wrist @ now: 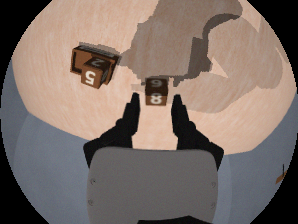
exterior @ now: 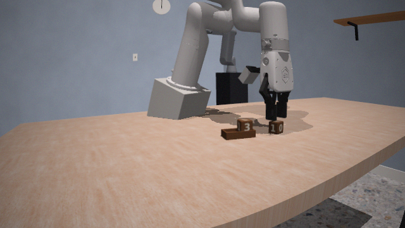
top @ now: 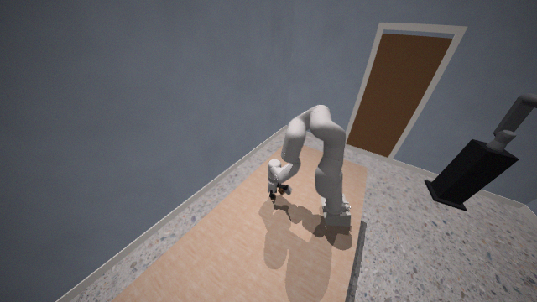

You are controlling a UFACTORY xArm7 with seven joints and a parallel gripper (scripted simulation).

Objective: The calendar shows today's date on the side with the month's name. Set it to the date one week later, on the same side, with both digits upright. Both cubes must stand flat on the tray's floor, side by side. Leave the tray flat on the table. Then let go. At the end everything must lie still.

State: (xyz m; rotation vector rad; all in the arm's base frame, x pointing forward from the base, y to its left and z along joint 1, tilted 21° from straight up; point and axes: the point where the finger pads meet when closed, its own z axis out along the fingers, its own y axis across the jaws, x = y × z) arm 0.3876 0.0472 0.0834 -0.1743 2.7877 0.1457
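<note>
The cube lies 4 cm below my hand. Also, from my hand: brown wooden tray: 4 cm behind, 10 cm to the right, 5 cm below.
</note>
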